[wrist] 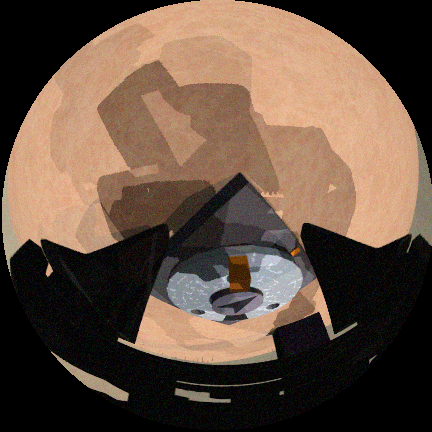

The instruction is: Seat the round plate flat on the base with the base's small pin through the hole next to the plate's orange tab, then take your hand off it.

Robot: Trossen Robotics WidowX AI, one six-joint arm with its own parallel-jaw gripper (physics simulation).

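Places are measured from the arm's base along level axes (x down, y left, z ahead), in millimetres.
Pixels of known places: gripper, fingertip midpoint: (237, 230).
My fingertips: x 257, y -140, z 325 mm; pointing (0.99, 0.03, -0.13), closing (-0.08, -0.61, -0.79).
Behind a point stands the place of what it marks.
The round, light grey plate (190, 290) @(x 241, y -89, z 326 mm) lies over the lower part of the dark square base (250, 220) @(x 250, y -153, z 327 mm). Its upright orange tab (239, 273) @(x 226, y -136, z 325 mm) stands between the plate's large centre hole and its far rim. Grey surface with a dark arrow shows through the centre hole. Two small holes and a dark notch show near the close rim. The base's small pin and the hole by the tab cannot be made out, and I cannot tell if the plate is fully flat. My gripper (237, 230) @(x 257, y -140, z 325 mm) is open and empty, its fingers left and right of the plate, partly covering the base's sides.
A small orange mark (295, 251) @(x 249, y -154, z 282 mm) is on the base near its right edge. A dark block (302, 335) @(x 228, y -22, z 27 mm) shows at the lower right, by the right finger. The wood-coloured table top (320, 65) @(x 274, y -295, z 349 mm) surrounds the base, with broad arm shadows over it.
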